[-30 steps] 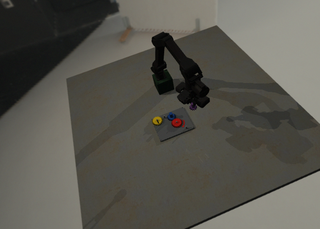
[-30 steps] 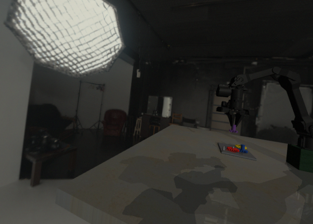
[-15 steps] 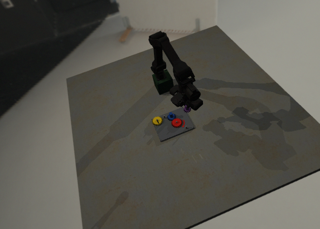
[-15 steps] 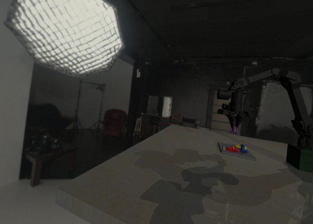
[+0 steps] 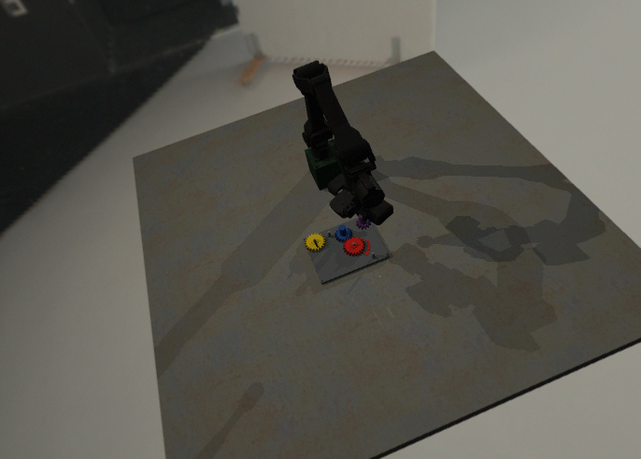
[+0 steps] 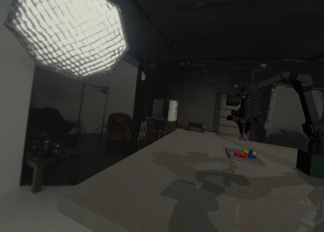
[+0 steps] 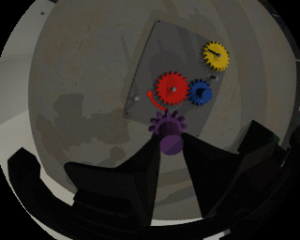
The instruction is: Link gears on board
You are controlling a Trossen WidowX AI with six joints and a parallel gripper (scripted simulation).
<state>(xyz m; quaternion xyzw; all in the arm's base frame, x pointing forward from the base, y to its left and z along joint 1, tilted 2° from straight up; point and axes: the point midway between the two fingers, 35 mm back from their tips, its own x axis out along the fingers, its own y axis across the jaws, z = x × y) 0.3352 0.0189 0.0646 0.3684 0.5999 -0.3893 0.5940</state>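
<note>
Right now my gripper tip is 11 cm above the blue gear, 6 cm past it and 5 cm to the left of it. Also, from my gripper tip: purple gear 1 cm below; then red arrow 13 cm below, 1 cm ahead; then red gear 12 cm below, 4 cm to the right, 1 cm behind.
</note>
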